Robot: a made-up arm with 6 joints. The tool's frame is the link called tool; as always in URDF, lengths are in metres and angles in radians. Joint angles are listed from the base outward. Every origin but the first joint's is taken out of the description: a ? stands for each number. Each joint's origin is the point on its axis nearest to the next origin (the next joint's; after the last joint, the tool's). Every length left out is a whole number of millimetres.
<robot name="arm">
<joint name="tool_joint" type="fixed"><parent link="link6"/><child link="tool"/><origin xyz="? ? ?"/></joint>
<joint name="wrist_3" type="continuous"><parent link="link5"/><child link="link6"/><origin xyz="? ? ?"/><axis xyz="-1 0 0"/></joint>
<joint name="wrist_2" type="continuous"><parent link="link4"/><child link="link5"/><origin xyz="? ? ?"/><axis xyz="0 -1 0"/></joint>
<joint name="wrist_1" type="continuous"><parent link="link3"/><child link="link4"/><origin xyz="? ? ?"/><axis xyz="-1 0 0"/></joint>
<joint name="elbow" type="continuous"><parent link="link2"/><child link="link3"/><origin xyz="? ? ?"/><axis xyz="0 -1 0"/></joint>
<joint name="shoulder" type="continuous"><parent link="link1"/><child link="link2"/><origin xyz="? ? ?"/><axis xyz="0 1 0"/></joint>
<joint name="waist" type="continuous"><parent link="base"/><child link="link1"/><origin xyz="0 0 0.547"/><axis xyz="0 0 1"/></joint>
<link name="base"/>
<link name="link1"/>
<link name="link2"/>
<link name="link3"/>
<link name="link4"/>
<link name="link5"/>
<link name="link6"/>
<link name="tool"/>
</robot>
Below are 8 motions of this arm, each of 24 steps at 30 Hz.
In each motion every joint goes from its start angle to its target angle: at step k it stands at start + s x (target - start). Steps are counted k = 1, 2, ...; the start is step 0. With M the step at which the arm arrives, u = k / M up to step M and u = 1 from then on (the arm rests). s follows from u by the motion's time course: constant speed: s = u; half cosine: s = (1 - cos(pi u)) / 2; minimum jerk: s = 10 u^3 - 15 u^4 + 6 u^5.
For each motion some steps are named. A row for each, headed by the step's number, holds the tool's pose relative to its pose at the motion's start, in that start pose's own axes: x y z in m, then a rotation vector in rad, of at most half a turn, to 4 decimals.
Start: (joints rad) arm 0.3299 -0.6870 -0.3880 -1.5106 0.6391 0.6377
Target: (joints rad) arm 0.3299 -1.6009 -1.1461 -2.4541 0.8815 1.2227
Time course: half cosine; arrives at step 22
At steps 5, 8, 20, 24:
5: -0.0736 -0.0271 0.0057 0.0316 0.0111 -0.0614
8: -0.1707 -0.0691 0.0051 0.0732 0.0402 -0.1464
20: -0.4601 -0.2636 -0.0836 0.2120 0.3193 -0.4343
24: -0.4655 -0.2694 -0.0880 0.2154 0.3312 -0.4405

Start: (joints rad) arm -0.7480 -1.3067 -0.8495 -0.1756 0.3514 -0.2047
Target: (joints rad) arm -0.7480 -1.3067 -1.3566 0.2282 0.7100 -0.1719
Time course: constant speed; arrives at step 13
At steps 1, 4, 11, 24:
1: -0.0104 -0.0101 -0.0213 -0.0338 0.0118 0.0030
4: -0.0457 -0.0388 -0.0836 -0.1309 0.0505 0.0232
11: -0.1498 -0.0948 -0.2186 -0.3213 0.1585 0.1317
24: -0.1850 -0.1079 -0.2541 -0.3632 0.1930 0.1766

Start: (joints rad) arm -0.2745 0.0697 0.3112 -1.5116 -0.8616 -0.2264
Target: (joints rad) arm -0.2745 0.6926 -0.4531 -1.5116 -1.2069 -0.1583
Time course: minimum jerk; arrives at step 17
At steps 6, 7, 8, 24:
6: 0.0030 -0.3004 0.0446 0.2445 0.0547 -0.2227
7: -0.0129 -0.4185 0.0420 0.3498 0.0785 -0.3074
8: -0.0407 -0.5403 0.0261 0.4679 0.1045 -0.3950
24: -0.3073 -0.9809 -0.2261 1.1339 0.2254 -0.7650

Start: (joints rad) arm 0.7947 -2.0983 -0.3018 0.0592 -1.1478 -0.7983
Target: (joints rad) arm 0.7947 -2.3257 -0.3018 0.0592 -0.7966 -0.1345
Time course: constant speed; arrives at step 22
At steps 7, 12, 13, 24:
7: -0.0610 -0.0248 -0.0206 -0.2068 -0.1431 0.1162
12: -0.1032 -0.0443 -0.0373 -0.3527 -0.2607 0.1805
13: -0.1114 -0.0483 -0.0408 -0.3815 -0.2856 0.1914
24: -0.1831 -0.0875 -0.0754 -0.6337 -0.5290 0.2576

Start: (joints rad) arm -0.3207 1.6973 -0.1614 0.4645 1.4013 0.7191
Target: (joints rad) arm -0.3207 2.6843 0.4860 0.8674 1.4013 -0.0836
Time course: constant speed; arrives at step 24
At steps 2, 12, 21, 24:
2: 0.0039 0.0479 -0.0434 0.0741 -0.0029 0.0432
12: -0.0458 0.3193 -0.2388 0.4550 0.0192 0.2588
21: -0.1891 0.5856 -0.3619 0.8074 0.0910 0.4481
24: -0.2562 0.6735 -0.3876 0.9258 0.1258 0.5095

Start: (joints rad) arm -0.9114 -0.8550 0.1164 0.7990 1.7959 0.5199
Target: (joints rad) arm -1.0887 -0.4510 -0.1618 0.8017 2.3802 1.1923
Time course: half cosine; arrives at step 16
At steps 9, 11, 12, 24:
9: -0.3029 0.2684 0.0427 -0.1537 0.0088 -0.0229
11: -0.4004 0.3261 0.0803 -0.2097 0.0314 -0.0393
12: -0.4414 0.3469 0.0992 -0.2351 0.0438 -0.0465
24: -0.5198 0.3812 0.1407 -0.2875 0.0729 -0.0604

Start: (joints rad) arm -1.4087 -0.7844 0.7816 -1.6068 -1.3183 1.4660
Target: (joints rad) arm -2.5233 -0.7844 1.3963 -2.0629 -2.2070 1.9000
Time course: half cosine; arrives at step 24
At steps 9, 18, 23, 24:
9: 0.1911 0.0333 0.1151 -0.3383 0.1938 0.3171
18: 0.6494 0.1788 0.0271 -0.6689 0.5456 1.1330
23: 0.7599 0.2252 -0.0721 -0.6667 0.6172 1.3890
24: 0.7630 0.2266 -0.0756 -0.6659 0.6191 1.3968

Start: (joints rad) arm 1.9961 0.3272 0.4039 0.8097 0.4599 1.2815
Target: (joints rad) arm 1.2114 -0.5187 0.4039 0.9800 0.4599 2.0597
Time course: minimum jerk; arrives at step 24
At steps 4, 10, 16, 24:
4: -0.0259 -0.0292 -0.0377 -0.0535 0.0314 -0.0094
10: -0.2925 -0.3199 -0.2677 -0.5493 0.3009 -0.0433
16: -0.6757 -0.7806 -0.2436 -1.3193 0.6451 0.0452
24: -0.8031 -0.9768 -0.0930 -1.7012 0.7826 0.1358

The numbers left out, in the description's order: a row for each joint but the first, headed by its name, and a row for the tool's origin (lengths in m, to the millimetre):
tool: 0 0 0
wrist_3: 0 0 0
wrist_2: 0 -0.227 0
wrist_1: 0.838 0 0
elbow: 0 0 0.75
shoulder: 0 0 0

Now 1 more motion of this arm.
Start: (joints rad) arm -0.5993 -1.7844 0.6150 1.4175 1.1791 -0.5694
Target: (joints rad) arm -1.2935 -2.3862 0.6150 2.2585 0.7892 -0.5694
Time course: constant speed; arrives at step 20
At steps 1, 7, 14, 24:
1: 0.0522 0.0021 0.0574 -0.0498 0.0182 0.0473
7: 0.3316 0.0937 0.4132 -0.3815 0.1063 0.2858
14: 0.5433 0.3393 0.8246 -0.8233 0.1508 0.4528
24: 0.5980 0.6179 1.1447 -1.2229 0.1280 0.4857

